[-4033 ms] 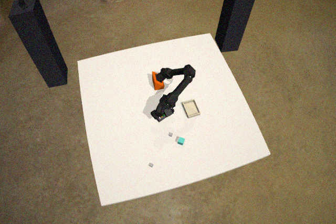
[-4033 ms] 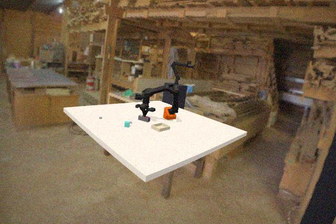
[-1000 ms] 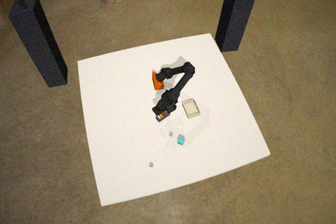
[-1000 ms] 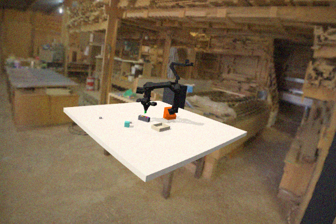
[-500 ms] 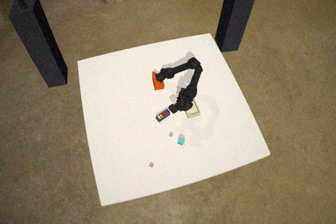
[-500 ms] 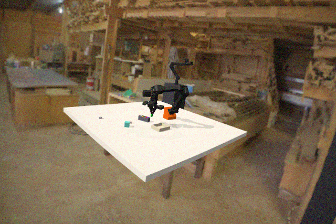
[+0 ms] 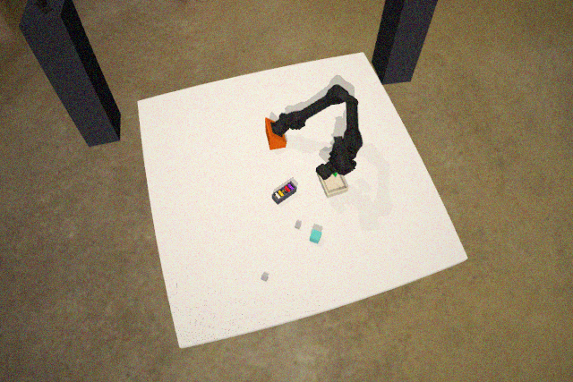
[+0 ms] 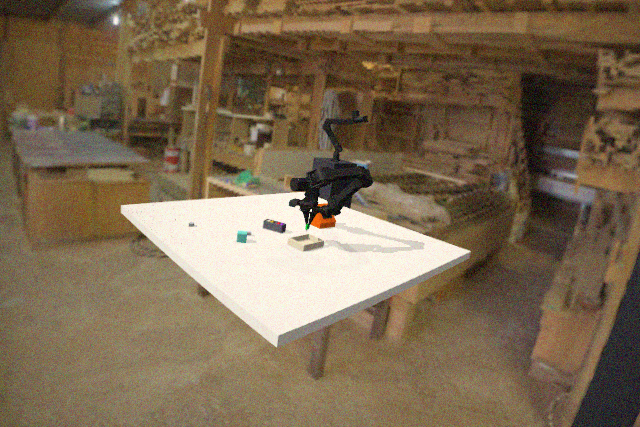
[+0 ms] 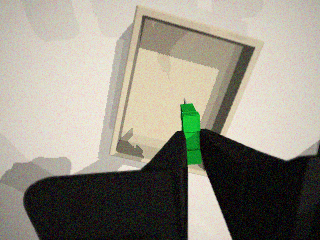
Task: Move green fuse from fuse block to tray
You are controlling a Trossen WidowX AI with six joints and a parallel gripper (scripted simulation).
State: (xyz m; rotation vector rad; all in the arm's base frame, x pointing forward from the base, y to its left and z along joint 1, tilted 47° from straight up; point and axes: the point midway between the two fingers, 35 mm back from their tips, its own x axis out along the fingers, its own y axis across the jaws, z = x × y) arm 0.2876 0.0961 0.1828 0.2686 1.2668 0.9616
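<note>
My gripper tip is now 10 mm above the green fuse. Round my gripper tip: beige tray: 90 mm below.
</note>
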